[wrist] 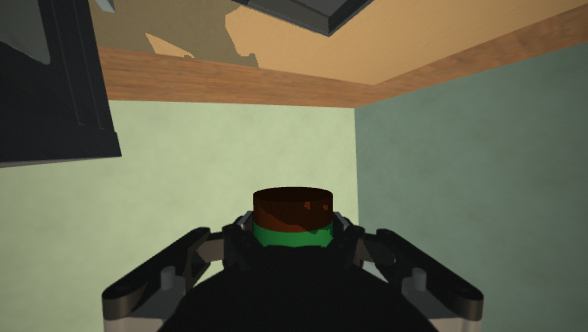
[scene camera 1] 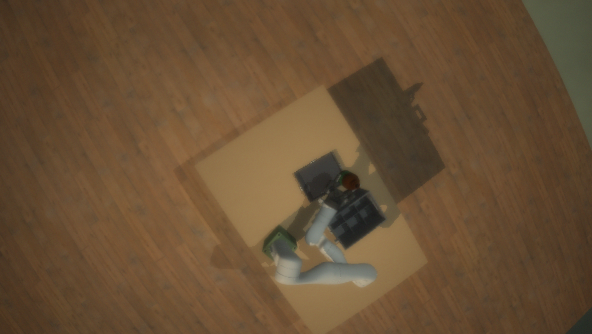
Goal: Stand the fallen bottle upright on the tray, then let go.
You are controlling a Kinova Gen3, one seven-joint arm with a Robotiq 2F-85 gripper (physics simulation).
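Where they show: gripper, fingertip midpoint: [wrist: 293, 220]; arm's base, link origin: [scene camera 1: 279, 248].
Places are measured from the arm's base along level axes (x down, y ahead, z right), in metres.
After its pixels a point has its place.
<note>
The bottle [scene camera 1: 351, 181] {y 0.426, x -0.209, z -0.196 m} [wrist: 293, 215] {y 0.409, x -0.086, z -0.175 m} shows a round brown part beside a green band. My gripper [scene camera 1: 346, 184] {y 0.442, x -0.110, z -0.196 m} [wrist: 293, 220] {y 0.442, x -0.110, z -0.196 m} is shut on the bottle, with a finger on each side of the green part in the wrist view. The brown end points toward the top of the wrist view, where the table shows. The dark flat tray [scene camera 1: 316, 170] {y 0.361, x 0.138, z -0.264 m} lies left of the bottle in the scene view, and a dark corner at the top of the wrist view looks like its edge. The bottle's exact tilt and its height above the table cannot be told.
A dark bin with compartments [scene camera 1: 383, 218] {y 0.557, x -0.013, z 0.108 m} stands right beside the gripper, and its dark side [wrist: 55, 100] {y 0.477, x 0.004, z -0.058 m} fills the left of the wrist view. The green robot base [scene camera 1: 270, 240] {y -0.028, x 0.025, z -0.051 m} is at the tan table's [scene camera 1: 280, 135] {y 0.262, x 0.143, z -0.531 m} lower left edge.
</note>
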